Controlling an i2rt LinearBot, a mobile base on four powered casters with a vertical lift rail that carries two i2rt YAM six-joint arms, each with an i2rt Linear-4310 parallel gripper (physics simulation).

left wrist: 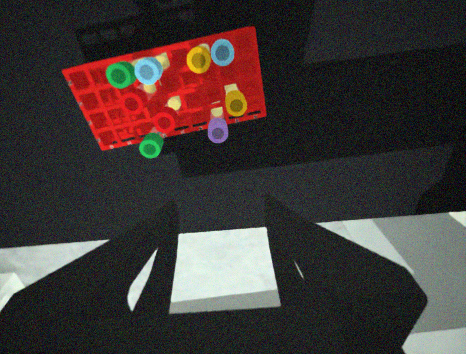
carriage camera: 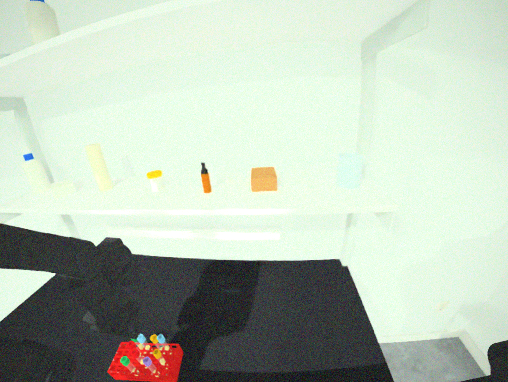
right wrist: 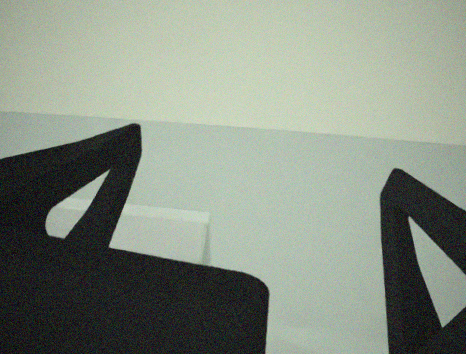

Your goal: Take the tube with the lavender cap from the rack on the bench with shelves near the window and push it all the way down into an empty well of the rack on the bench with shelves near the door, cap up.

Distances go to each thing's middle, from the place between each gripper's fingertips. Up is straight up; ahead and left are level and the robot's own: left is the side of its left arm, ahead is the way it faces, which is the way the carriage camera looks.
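With the red tube rack (left wrist: pixel 99 101) as my reference, I find my right hand 150 mm short of it, 750 mm to the right of it and 680 mm above it.
My left hand is 20 mm short of the red tube rack and 50 mm to the right of it, and it is 210 mm above the rack.
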